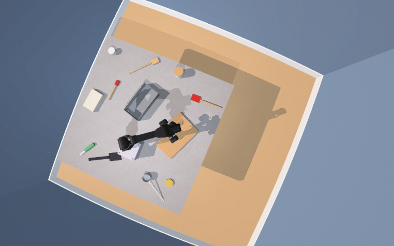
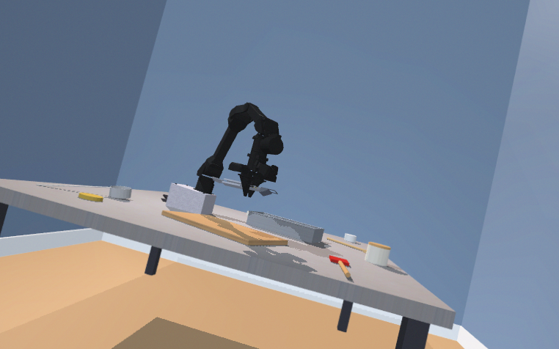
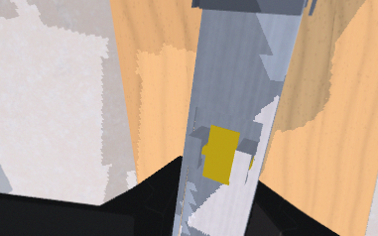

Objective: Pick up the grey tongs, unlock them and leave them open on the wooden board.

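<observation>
Right now my gripper tip is 40 mm below the yellow lock piece, 20 mm short of it and 10 mm to the left of it. Also, from my gripper tip: roasting tin 370 mm to the left, 100 mm below, 80 mm ahead; red-headed spatula 360 mm ahead, 120 mm below, 100 mm to the right; wooden board 120 mm below, 40 mm to the right, 30 mm behind.
</observation>
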